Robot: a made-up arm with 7 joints. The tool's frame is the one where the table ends.
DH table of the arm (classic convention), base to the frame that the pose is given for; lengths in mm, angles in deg. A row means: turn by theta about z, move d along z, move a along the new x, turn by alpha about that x. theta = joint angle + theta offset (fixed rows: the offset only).
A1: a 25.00, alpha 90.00, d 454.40, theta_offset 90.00
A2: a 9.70, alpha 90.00, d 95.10, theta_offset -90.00
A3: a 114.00, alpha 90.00, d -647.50, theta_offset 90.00
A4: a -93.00, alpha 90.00, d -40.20, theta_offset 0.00
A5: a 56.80, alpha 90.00, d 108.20, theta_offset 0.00
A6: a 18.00, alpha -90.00, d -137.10, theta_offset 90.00
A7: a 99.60, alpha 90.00, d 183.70, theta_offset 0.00
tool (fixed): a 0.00, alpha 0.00, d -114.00, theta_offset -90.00
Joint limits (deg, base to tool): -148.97..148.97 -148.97..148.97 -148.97..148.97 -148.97..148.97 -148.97..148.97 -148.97..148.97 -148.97..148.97
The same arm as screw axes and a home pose.
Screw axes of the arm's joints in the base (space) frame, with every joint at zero. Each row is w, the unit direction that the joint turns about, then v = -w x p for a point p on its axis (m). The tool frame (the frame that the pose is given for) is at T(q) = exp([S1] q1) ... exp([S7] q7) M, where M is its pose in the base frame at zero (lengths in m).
S1 = (0, 0, 1, 0, 0, 0)
S2 = (1, 0, 0, 0, 0.4544, -0.025)
S3 = (0, -1, 0, 0.4447, 0, -0.0951)
S4 = (0, 0, -1, -0.6725, 0.2091, 0)
S5 = (0, 1, 0, -0.4849, 0, 0.1161)
S6 = (0, 0, 1, 0.7807, -0.1729, 0)
S7 = (-1, 0, 0, 0, -0.3478, 0.7987)
M: xyz -0.0108 0.8983 0.2338 (m) rpy 0 0 0 (rad, as in URDF)
Joint limits (rad, base to tool): -2.6..2.6 -2.6..2.6 -2.6..2.6 -2.6..2.6 -2.6..2.6 -2.6..2.6 -2.6..2.6

